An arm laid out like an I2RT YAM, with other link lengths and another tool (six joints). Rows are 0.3 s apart.
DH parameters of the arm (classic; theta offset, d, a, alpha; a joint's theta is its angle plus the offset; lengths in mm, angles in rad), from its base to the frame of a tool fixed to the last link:
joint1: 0 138.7 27.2 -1.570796
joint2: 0 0 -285.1 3.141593
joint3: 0.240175 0 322.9 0
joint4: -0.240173 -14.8 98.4 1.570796
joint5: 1.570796 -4.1 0 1.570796
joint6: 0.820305 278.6 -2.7 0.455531
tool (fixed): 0 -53.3 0 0
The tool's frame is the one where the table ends.
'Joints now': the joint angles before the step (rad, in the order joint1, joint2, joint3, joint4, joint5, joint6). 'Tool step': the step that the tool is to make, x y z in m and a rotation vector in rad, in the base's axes. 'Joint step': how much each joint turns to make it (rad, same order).
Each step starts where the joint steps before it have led.
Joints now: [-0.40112, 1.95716, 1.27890, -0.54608, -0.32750, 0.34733]
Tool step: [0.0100, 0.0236, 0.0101, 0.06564, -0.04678, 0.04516]
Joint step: [0.01557, -0.00016, -0.00010, 0.01784, -0.08394, -0.00044]
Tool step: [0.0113, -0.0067, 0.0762, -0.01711, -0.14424, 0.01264]
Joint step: [-0.02204, -0.14538, -0.00574, -0.00685, -0.05071, -0.01632]
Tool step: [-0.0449, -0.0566, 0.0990, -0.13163, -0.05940, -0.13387]
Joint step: [-0.09587, -0.26272, 0.00323, -0.16148, 0.09835, -0.01691]
